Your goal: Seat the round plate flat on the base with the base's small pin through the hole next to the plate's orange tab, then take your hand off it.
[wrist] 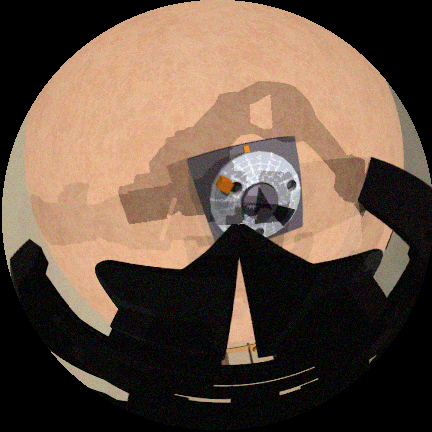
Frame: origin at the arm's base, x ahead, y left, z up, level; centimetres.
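Seen in the pictures: gripper, fingertip midpoint: point(237, 230).
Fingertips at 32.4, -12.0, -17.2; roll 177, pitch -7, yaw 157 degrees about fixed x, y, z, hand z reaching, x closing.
Observation:
Offsets run from my fingertips to a thing's middle, as dx, dy, dz. "*": to the spot under its first point. Level surfaces: height alone.
The round plate @[-3.3, +2.2, -6.3] point(260, 165) is silvery and mottled and lies over the dark grey square base @[* +1.2, -2.7, -7.8] point(201, 175) in the wrist view. Its orange tab @[-0.5, -1.4, -5.8] point(225, 184) is at its left side, with a dark hole @[* -1.6, +0.1, -7.8] point(236, 187) right beside it. A second dark hole @[* -8.0, +2.3, -7.1] point(292, 184) is at the right, and a dark round hub @[-3.3, +2.2, -8.3] point(260, 197) fills the plate's centre. I cannot make out the small pin, nor whether the plate lies fully flat. My gripper point(237, 230) is shut and empty. Its black fingertips overlap the plate's near edge in view and seem to be above it.
A small orange mark @[* -4.2, -3.3, -7.7] point(246, 149) is on the base's far edge. The base stands on a tan tabletop @[dz -10.2] point(150, 65), where the arm's shadow falls around and across it. Black gripper parts cover the lower view. Small pale objects show at the bottom between the fingers.

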